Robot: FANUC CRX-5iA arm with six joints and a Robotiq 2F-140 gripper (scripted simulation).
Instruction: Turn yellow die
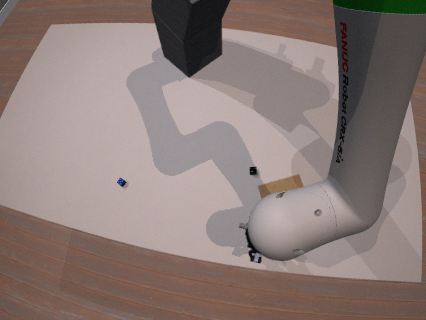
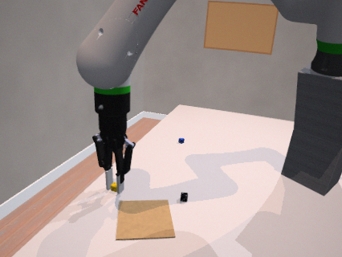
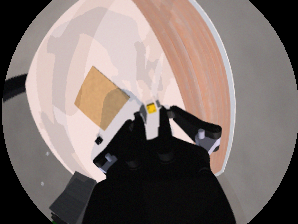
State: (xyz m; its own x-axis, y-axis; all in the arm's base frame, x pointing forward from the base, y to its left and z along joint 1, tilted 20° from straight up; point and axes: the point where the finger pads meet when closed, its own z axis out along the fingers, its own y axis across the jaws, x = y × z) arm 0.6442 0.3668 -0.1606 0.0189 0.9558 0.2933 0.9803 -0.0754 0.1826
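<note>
Right now my hand is 2 cm above the yellow die. From my hand the other things lie so: black die: 21 cm behind, 5 cm to the right, 2 cm below; then blue die: 7 cm behind, 44 cm to the right, 2 cm below; then brown mat: 14 cm behind, 7 cm to the left, 3 cm below.
</note>
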